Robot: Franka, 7 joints.
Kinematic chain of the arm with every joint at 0, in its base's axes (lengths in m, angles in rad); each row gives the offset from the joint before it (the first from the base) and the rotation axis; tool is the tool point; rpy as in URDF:
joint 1: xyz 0 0 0.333 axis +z
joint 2: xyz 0 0 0 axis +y
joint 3: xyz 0 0 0.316 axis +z
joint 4: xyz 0.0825 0 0 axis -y
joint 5: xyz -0.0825 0 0.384 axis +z
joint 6: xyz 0 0 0 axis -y
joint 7: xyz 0.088 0 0 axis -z
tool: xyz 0 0 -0.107 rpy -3.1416 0 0
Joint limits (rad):
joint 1: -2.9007..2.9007
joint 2: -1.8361..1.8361
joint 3: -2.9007..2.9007
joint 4: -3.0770..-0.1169
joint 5: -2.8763..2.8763
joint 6: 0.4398..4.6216
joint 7: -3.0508..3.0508
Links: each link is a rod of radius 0.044 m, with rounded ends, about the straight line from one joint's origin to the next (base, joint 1, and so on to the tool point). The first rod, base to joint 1, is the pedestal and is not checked.
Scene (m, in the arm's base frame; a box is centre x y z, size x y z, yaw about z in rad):
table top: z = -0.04
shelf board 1: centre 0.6 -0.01 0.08 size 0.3 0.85 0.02 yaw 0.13
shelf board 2: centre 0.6 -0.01 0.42 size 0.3 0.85 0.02 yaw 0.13
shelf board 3: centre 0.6 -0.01 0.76 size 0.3 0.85 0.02 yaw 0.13
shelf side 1: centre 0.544 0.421 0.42 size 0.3 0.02 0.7 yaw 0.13
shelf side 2: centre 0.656 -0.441 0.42 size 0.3 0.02 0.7 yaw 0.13
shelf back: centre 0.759 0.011 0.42 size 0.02 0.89 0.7 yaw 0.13
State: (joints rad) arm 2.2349 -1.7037 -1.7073 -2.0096 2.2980 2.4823 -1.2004
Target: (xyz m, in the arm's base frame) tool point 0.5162 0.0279 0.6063
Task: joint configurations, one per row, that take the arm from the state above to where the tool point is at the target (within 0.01 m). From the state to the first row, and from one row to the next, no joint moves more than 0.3 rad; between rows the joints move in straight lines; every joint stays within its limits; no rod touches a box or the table.
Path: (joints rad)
1: 2.0910 -1.6490 -1.7298 -2.2502 2.3188 2.5904 -1.2004
2: 1.9472 -1.5943 -1.7522 -2.4908 2.3396 2.6985 -1.2004
3: 1.8033 -1.5395 -1.7747 -2.7314 2.3605 2.8065 -1.2004
4: 1.7037 -1.6137 -1.5414 -2.7187 2.3459 2.7329 -1.2004
5: 1.6041 -1.6878 -1.3081 -2.7060 2.3314 2.6593 -1.2004
6: 1.5045 -1.7620 -1.0748 -2.6932 2.3168 2.5856 -1.2004
7: 1.4048 -1.8361 -0.8415 -2.6805 2.3023 2.5120 -1.2004
8: 1.6619 -1.7632 -0.9474 -2.4027 2.2957 2.4514 -1.2004
9: 1.9189 -1.6902 -1.0532 -2.1248 2.2891 2.3907 -1.2004

